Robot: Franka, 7 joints.
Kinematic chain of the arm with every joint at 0, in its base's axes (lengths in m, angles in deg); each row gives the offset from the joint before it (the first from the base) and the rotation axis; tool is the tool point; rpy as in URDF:
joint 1: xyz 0 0 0.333 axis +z
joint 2: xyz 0 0 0 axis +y
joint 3: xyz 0 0 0.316 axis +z
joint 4: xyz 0.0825 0 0 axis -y
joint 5: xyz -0.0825 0 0.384 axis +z
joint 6: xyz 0 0 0 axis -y
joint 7: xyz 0.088 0 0 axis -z
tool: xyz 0 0 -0.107 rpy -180 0 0
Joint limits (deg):
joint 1: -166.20..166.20
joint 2: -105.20..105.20
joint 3: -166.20..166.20
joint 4: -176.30..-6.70
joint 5: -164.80..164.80
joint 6: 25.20..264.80
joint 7: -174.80..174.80
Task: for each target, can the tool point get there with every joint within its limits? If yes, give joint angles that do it. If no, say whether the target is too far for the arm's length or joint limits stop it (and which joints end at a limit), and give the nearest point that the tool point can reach.
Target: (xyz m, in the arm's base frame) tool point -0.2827 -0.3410 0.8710
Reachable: yes | joints 17.39 -41.86 -40.38 -29.29 106.47 241.86 41.72
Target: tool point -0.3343 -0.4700 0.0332
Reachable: yes | joints -119.63 57.68 0.66 -89.29 -39.03 92.71 52.99
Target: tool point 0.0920 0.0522 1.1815
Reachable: yes | joints 108.27 -11.55 -33.74 -24.06 102.18 132.34 33.45
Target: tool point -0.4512 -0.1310 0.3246
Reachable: yes | joints -83.47 -25.56 -86.44 -142.91 101.97 124.03 -57.87
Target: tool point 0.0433 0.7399 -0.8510
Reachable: no: too far | nearest point 0.0292 0.4998 -0.3143 | short by 0.588 m
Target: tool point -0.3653 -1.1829 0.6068
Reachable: no: too far | nearest point -0.2472 -0.8004 0.5183 | short by 0.410 m
